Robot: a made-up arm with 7 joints.
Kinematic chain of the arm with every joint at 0, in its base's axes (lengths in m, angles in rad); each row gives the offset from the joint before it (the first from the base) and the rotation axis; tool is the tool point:
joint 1: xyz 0 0 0 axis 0 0.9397 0.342
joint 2: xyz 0 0 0 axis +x
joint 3: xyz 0 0 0 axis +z
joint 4: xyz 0.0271 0 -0.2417 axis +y
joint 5: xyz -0.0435 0 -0.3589 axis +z
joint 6: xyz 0 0 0 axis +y
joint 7: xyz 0 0 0 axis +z
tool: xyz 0 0 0
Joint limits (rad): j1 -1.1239..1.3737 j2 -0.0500..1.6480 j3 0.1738..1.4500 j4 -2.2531..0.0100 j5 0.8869..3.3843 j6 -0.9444..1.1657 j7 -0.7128..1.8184
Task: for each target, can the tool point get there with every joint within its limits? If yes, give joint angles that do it. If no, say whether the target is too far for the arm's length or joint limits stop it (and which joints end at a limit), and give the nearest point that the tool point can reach.
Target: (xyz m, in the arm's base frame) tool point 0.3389 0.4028 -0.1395
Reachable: yes | joints -0.6552 0.3735 1.2545 -1.1512 2.5949 0.7525 0.2892
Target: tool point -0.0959 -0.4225 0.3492
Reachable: no: joint limits stop it (at a limit: joint 1, joint 2, joint 4) | nearest point 0.0025 -0.0269 0.3356 | short by 0.408 m
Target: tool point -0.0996 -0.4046 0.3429
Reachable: no: joint limits stop it (at a limit: joint 1, joint 2, joint 4) | nearest point -0.0033 -0.0254 0.3357 | short by 0.391 m
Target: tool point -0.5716 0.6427 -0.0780
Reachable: no: too far | nearest point -0.4002 0.4500 -0.0546 | short by 0.259 m
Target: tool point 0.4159 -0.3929 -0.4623
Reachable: no: too far | nearest point 0.4422 -0.1272 -0.3858 | short by 0.278 m
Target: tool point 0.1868 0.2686 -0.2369
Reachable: yes | joints 0.7015 0.5215 0.4053 -1.9556 1.5636 0.6844 -0.5054
